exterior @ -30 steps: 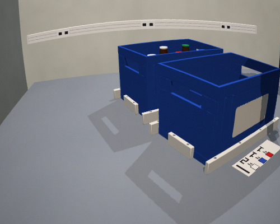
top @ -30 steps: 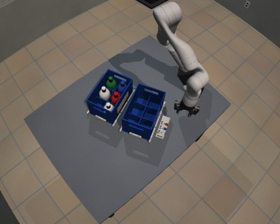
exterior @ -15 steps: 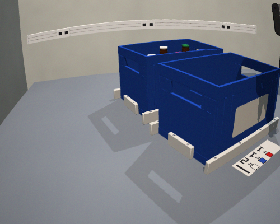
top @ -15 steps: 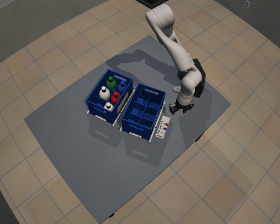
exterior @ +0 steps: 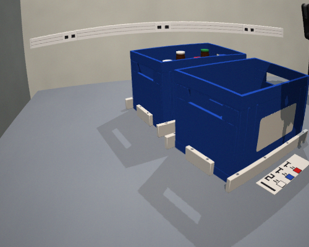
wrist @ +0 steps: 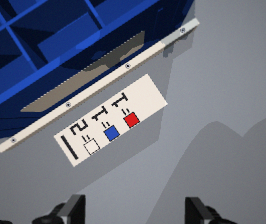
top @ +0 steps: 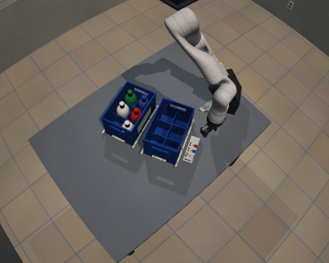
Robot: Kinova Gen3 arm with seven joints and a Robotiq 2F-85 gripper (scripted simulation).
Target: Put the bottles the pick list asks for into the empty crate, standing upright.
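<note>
My gripper is now 17 cm short of the white bottle, 46 cm to the left of it and 16 cm above it. Round my hand: pick list (3 cm ahead, 5 cm to the right, 25 cm below); then red-label bottle (14 cm ahead, 38 cm to the right, 16 cm below); then blue-label bottle (6 cm ahead, 41 cm to the right, 16 cm below).
</note>
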